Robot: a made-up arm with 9 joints. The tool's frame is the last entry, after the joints. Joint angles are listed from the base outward.
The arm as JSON. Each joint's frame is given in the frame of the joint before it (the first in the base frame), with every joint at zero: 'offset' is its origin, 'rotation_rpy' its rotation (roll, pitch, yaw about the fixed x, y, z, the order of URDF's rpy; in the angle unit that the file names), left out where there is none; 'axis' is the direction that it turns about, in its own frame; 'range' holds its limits. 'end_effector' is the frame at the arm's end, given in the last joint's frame.
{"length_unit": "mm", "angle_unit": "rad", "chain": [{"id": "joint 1", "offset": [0.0, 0.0, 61.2], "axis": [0.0, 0.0, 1.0], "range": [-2.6, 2.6]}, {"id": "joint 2", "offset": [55.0, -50.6, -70.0], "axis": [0.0, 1.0, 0.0], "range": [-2.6, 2.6]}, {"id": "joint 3", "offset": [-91.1, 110.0, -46.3], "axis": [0.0, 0.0, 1.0], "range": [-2.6, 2.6]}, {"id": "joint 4", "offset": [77.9, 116.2, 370.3], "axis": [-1.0, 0.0, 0.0], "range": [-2.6, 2.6]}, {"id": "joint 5", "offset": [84.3, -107.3, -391.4], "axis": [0.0, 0.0, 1.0], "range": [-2.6, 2.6]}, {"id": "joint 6", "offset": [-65.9, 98.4, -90.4], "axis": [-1.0, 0.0, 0.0], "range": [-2.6, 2.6]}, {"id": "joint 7", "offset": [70.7, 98.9, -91.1], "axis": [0.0, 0.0, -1.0], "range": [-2.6, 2.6]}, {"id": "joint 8", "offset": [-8.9, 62.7, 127.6], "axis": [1.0, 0.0, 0.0], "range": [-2.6, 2.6]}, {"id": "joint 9", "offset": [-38.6, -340.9, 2.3], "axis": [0.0, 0.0, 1.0], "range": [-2.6, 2.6]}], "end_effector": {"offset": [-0.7, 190.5, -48.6]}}
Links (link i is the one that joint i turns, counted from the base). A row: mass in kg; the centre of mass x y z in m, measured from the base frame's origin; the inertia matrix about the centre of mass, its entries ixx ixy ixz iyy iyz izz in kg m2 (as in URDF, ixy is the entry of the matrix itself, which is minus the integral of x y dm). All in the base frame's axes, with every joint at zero. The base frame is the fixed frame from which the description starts. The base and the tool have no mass.
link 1: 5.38; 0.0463 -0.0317 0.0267; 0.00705 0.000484 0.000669 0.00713 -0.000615 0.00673
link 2: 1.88; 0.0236 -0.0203 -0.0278; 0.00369 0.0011 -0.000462 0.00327 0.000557 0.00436
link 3: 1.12; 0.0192 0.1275 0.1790; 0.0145 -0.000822 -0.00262 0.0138 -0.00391 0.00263
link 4: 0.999; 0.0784 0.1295 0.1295; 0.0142 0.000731 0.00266 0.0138 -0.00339 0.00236
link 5: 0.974; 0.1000 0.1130 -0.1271; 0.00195 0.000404 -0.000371 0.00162 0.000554 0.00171
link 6: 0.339; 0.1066 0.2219 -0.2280; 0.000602 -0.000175 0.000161 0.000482 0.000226 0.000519
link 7: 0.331; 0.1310 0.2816 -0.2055; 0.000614 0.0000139 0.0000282 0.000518 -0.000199 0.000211
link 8: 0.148; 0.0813 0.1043 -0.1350; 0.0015 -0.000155 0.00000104 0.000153 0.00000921 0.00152
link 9: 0.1; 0.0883 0.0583 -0.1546; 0.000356 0 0 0.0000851 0.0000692 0.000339
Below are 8 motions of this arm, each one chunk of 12 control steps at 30 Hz.
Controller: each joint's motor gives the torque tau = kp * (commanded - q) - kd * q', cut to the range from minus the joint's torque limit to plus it. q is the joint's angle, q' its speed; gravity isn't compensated. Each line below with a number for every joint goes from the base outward.
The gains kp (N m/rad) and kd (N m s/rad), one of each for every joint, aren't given. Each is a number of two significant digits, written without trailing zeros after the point. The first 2 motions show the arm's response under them.
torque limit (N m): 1.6 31 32 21 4.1 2 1.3 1.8 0.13
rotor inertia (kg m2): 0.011 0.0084 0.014 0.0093 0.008 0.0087 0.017 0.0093 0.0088
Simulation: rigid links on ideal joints. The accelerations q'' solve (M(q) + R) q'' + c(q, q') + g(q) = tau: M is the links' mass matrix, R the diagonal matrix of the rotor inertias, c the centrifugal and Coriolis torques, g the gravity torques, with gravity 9.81 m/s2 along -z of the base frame. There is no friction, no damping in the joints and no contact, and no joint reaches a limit. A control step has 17 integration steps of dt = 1/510 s. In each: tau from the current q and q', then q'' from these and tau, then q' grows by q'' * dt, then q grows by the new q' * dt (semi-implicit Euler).
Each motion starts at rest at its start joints. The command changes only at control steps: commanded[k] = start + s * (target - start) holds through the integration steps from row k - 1 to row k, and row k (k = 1, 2, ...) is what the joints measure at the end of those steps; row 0 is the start. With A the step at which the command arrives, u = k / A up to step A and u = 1 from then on. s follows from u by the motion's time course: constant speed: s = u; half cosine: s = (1 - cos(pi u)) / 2; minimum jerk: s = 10 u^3 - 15 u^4 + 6 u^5; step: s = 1 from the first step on.
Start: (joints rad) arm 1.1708 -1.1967 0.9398 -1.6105 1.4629 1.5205 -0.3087 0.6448 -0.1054
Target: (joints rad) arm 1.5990 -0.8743 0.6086 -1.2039 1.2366 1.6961 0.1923 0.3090 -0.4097
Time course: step
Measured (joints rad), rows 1 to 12:
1: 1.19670 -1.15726 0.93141 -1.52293 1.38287 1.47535 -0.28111 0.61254 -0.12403
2: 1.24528 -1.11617 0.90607 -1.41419 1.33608 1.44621 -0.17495 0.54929 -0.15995
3: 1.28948 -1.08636 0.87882 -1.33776 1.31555 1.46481 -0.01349 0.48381 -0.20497
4: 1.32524 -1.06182 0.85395 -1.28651 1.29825 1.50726 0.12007 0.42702 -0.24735
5: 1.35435 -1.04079 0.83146 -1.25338 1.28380 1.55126 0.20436 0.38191 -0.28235
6: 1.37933 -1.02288 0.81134 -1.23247 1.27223 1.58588 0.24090 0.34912 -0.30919
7: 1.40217 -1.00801 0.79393 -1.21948 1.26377 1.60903 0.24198 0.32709 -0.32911
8: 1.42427 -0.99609 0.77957 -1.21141 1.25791 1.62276 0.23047 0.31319 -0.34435
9: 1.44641 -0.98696 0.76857 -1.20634 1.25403 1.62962 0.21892 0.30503 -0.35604
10: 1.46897 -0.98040 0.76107 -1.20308 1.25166 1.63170 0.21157 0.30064 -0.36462
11: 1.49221 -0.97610 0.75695 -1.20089 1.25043 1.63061 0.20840 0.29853 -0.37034
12: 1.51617 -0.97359 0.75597 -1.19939 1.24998 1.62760 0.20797 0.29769 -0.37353
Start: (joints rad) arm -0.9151 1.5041 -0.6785 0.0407 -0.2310 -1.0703 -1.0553 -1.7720 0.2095
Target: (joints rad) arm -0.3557 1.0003 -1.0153 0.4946 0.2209 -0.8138 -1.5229 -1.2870 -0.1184
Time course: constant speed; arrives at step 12
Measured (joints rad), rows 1 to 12:
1: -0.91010 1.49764 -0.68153 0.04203 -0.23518 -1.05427 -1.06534 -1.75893 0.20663
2: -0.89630 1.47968 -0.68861 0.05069 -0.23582 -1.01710 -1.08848 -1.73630 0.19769
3: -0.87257 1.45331 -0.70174 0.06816 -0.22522 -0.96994 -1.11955 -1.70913 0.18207
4: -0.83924 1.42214 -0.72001 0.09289 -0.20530 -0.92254 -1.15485 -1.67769 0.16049
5: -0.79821 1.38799 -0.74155 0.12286 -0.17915 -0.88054 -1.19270 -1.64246 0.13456
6: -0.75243 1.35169 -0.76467 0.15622 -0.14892 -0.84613 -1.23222 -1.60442 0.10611
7: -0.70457 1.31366 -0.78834 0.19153 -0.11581 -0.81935 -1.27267 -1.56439 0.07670
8: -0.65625 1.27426 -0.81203 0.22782 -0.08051 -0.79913 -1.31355 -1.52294 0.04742
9: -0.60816 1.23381 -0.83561 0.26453 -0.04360 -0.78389 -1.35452 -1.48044 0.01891
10: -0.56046 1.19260 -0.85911 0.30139 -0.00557 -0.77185 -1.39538 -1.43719 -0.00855
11: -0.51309 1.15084 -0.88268 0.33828 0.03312 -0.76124 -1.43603 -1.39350 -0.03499
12: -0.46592 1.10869 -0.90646 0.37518 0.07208 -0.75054 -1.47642 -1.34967 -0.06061
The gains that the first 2 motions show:
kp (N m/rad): 59 96 53 200 16 5.1 14 9 1.3
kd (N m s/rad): 5.7 8.9 4.5 18 1.2 0.47 0.82 0.94 0.16
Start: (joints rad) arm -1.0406 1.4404 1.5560 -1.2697 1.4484 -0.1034 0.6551 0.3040 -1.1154
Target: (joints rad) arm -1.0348 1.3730 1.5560 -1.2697 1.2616 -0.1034 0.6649 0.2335 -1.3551
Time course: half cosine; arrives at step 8
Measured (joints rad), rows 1 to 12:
1: -1.04036 1.44525 1.55419 -1.26215 1.45226 -0.11336 0.65713 0.29866 -1.11516
2: -1.04167 1.45028 1.54801 -1.25365 1.45877 -0.13891 0.66196 0.28346 -1.11568
3: -1.04383 1.45223 1.53857 -1.24717 1.45659 -0.16549 0.66537 0.26531 -1.12050
4: -1.04561 1.45072 1.52732 -1.24279 1.44289 -0.18547 0.66694 0.24714 -1.13253
5: -1.04633 1.44617 1.51553 -1.24013 1.41970 -0.19704 0.66767 0.22982 -1.15300
6: -1.04579 1.43941 1.50420 -1.23864 1.39151 -0.20115 0.66851 0.21387 -1.18121
7: -1.04411 1.43150 1.49403 -1.23781 1.36376 -0.19972 0.66989 0.19994 -1.21465
8: -1.04152 1.42357 1.48539 -1.23721 1.34172 -0.19467 0.67175 0.18882 -1.24952
9: -1.03856 1.41636 1.47839 -1.23654 1.32789 -0.18798 0.67352 0.18074 -1.28201
10: -1.03584 1.40995 1.47299 -1.23566 1.32109 -0.18144 0.67454 0.17509 -1.30970
11: -1.03365 1.40427 1.46912 -1.23463 1.31902 -0.17599 0.67471 0.17111 -1.33172
12: -1.03205 1.39929 1.46668 -1.23355 1.31968 -0.17186 0.67431 0.16829 -1.34815

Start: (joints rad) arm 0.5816 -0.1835 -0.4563 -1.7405 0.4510 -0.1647 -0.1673 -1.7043 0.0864
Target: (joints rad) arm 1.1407 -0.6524 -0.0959 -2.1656 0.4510 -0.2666 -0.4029 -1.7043 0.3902
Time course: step
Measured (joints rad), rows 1 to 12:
1: 0.44412 -0.26824 -0.36791 -1.74844 0.43963 -0.17620 -0.19215 -1.69768 0.08553
2: 0.25146 -0.38509 -0.26584 -1.83145 0.48189 -0.19717 -0.26802 -1.70821 0.09394
3: 0.09917 -0.48372 -0.20235 -1.93596 0.50605 -0.22247 -0.34785 -1.72505 0.12780
4: 0.00606 -0.54921 -0.16443 -2.00651 0.50663 -0.25351 -0.39673 -1.73225 0.18517
5: -0.05410 -0.59386 -0.13106 -2.05147 0.50706 -0.28828 -0.41657 -1.73014 0.24858
6: -0.09524 -0.62791 -0.09796 -2.07997 0.51311 -0.32225 -0.42151 -1.72396 0.30732
7: -0.12383 -0.65629 -0.06514 -2.09780 0.52447 -0.35128 -0.42158 -1.71727 0.35899
8: -0.14329 -0.68121 -0.03344 -2.10867 0.53897 -0.37288 -0.42111 -1.71179 0.40403
9: -0.15554 -0.70357 -0.00377 -2.11505 0.55438 -0.38624 -0.42110 -1.70819 0.44294
10: -0.16170 -0.72364 0.02309 -2.11860 0.56899 -0.39173 -0.42137 -1.70658 0.47607
11: -0.16249 -0.74138 0.04654 -2.12042 0.58177 -0.39052 -0.42156 -1.70679 0.50358
12: -0.15840 -0.75666 0.06624 -2.12126 0.59221 -0.38416 -0.42151 -1.70844 0.52552

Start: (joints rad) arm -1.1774 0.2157 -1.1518 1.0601 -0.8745 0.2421 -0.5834 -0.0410 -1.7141
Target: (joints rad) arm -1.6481 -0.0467 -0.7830 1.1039 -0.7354 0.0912 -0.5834 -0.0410 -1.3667
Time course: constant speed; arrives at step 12
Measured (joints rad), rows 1 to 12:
1: -1.18803 0.20764 -1.13832 1.05633 -0.87064 0.24544 -0.58160 -0.04286 -1.71217
2: -1.20605 0.18840 -1.11368 1.04897 -0.85492 0.24539 -0.57807 -0.04540 -1.70416
3: -1.22899 0.16280 -1.08420 1.04101 -0.83256 0.23669 -0.57612 -0.04624 -1.68790
4: -1.25593 0.13474 -1.05350 1.03411 -0.80888 0.22034 -0.57638 -0.04420 -1.66378
5: -1.28617 0.10679 -1.02345 1.02925 -0.78705 0.19955 -0.57795 -0.03943 -1.63365
6: -1.31918 0.08023 -0.99475 1.02683 -0.76838 0.17777 -0.57972 -0.03288 -1.59987
7: -1.35451 0.05544 -0.96744 1.02671 -0.75296 0.15761 -0.58099 -0.02577 -1.56461
8: -1.39168 0.03222 -0.94126 1.02848 -0.74014 0.14050 -0.58151 -0.01912 -1.52953
9: -1.43028 0.01015 -0.91585 1.03160 -0.72903 0.12676 -0.58136 -0.01354 -1.49563
10: -1.46989 -0.01123 -0.89089 1.03558 -0.71874 0.11591 -0.58074 -0.00925 -1.46335
11: -1.51013 -0.03229 -0.86610 1.04000 -0.70859 0.10711 -0.57989 -0.00616 -1.43269
12: -1.55071 -0.05327 -0.84125 1.04459 -0.69817 0.09943 -0.57899 -0.00402 -1.40338

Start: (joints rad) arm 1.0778 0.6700 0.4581 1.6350 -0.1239 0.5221 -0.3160 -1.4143 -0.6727
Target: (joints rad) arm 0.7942 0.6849 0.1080 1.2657 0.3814 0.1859 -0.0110 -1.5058 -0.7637
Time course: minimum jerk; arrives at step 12
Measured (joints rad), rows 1 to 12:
1: 1.07865 0.67639 0.45770 1.62971 -0.12920 0.52712 -0.31509 -1.41690 -0.67292
2: 1.07759 0.69146 0.46079 1.61923 -0.13941 0.53521 -0.31034 -1.42501 -0.67482
3: 1.07569 0.71067 0.46483 1.60382 -0.14861 0.54300 -0.29847 -1.43502 -0.67934
4: 1.07693 0.73086 0.46327 1.58118 -0.15059 0.54729 -0.27687 -1.44562 -0.68690
5: 1.08430 0.74983 0.45184 1.54970 -0.13858 0.54467 -0.24492 -1.45778 -0.69753
6: 1.09814 0.76599 0.42983 1.50954 -0.10849 0.53247 -0.20431 -1.47299 -0.71065
7: 1.11642 0.77827 0.39900 1.46275 -0.06060 0.50973 -0.15872 -1.49161 -0.72515
8: 1.13555 0.78588 0.36243 1.41293 0.00062 0.47730 -0.11299 -1.51229 -0.73971
9: 1.15117 0.78838 0.32373 1.36468 0.06772 0.43744 -0.07214 -1.53223 -0.75310
10: 1.15901 0.78594 0.28656 1.32265 0.13217 0.39337 -0.04023 -1.54828 -0.76447
11: 1.15567 0.77966 0.25417 1.29026 0.18634 0.34895 -0.01927 -1.55811 -0.77342
12: 1.13947 0.77139 0.22872 1.26854 0.22569 0.30837 -0.00846 -1.56101 -0.77994

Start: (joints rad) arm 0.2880 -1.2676 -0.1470 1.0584 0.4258 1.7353 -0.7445 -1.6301 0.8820
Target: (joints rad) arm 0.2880 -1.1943 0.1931 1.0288 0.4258 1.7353 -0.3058 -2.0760 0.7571
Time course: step
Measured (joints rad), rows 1 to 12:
1: 0.28262 -1.27346 -0.12394 1.05140 0.43851 1.69895 -0.71183 -1.69380 0.87574
2: 0.27819 -1.27454 -0.08076 1.04095 0.46418 1.63626 -0.61763 -1.80157 0.86665
3: 0.27818 -1.26871 -0.03540 1.03229 0.49266 1.58719 -0.48924 -1.89217 0.86143
4: 0.28089 -1.26183 0.00485 1.02581 0.50504 1.57155 -0.39639 -1.96077 0.85879
5: 0.28454 -1.25699 0.03811 1.02092 0.49972 1.58233 -0.34599 -2.00789 0.85525
6: 0.28812 -1.25435 0.06447 1.01717 0.48559 1.60458 -0.32154 -2.03860 0.84895
7: 0.29107 -1.25311 0.08430 1.01437 0.47076 1.62727 -0.31025 -2.05806 0.84003
8: 0.29306 -1.25257 0.09801 1.01239 0.45944 1.64453 -0.30570 -2.06996 0.82971
9: 0.29399 -1.25232 0.10617 1.01111 0.45280 1.65418 -0.30506 -2.07675 0.81949
10: 0.29398 -1.25218 0.10959 1.01039 0.45040 1.65625 -0.30687 -2.08009 0.81064
11: 0.29329 -1.25211 0.10928 1.01005 0.45121 1.65190 -0.31010 -2.08116 0.80398
12: 0.29220 -1.25209 0.10632 1.00997 0.45407 1.64281 -0.31393 -2.08079 0.79983

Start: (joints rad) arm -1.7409 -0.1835 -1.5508 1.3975 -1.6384 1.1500 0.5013 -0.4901 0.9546
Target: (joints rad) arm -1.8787 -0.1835 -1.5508 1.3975 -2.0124 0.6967 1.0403 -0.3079 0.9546
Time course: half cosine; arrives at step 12
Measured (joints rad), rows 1 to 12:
1: -1.74119 -0.18937 -1.54951 1.39331 -1.63633 1.15067 0.50540 -0.48885 0.95480
2: -1.74086 -0.20526 -1.54830 1.38549 -1.63053 1.14819 0.51931 -0.48535 0.95641
3: -1.74114 -0.22777 -1.54832 1.37609 -1.62800 1.13638 0.54707 -0.47801 0.96017
4: -1.74323 -0.25340 -1.55005 1.36639 -1.63284 1.11297 0.58921 -0.46599 0.96590
5: -1.74725 -0.27907 -1.55407 1.35736 -1.64640 1.07892 0.64346 -0.44895 0.97298
6: -1.75369 -0.30261 -1.55959 1.34963 -1.66835 1.03696 0.70630 -0.42729 0.98065
7: -1.76302 -0.32257 -1.56551 1.34353 -1.69720 0.99043 0.77373 -0.40230 0.98825
8: -1.77549 -0.33820 -1.57093 1.33916 -1.73077 0.94282 0.84157 -0.37587 0.99523
9: -1.79104 -0.34925 -1.57545 1.33645 -1.76664 0.89751 0.90570 -0.35007 1.00119
10: -1.80845 -0.35578 -1.57985 1.33531 -1.80229 0.85779 0.96205 -0.32684 1.00575
11: -1.82584 -0.35829 -1.58516 1.33564 -1.83547 0.82689 1.00694 -0.30748 1.00849
12: -1.84220 -0.35755 -1.59127 1.33719 -1.86380 0.80682 1.03758 -0.29295 1.00904

